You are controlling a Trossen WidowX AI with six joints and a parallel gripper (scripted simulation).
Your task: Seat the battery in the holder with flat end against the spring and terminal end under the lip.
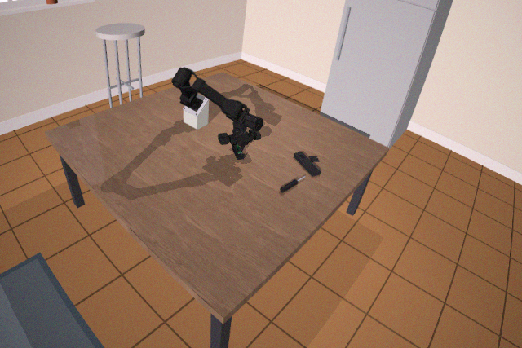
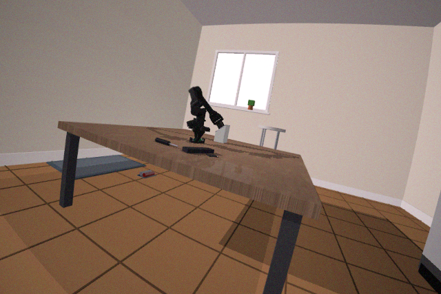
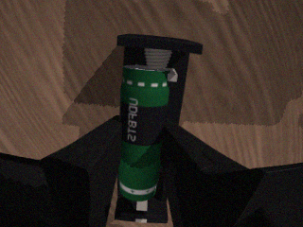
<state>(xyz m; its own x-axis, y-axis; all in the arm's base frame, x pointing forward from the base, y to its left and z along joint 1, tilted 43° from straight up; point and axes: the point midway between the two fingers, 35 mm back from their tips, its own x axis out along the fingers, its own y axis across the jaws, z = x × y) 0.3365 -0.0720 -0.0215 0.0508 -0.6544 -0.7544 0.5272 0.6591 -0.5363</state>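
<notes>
Right now the grey metal contact is 20 mm to the right of my gripper tip and 20 mm ahead of it. Also, from my gripper tip: black flat device: 280 mm ahead, 160 mm to the left; black-handled screwdriver: 310 mm ahead.
</notes>
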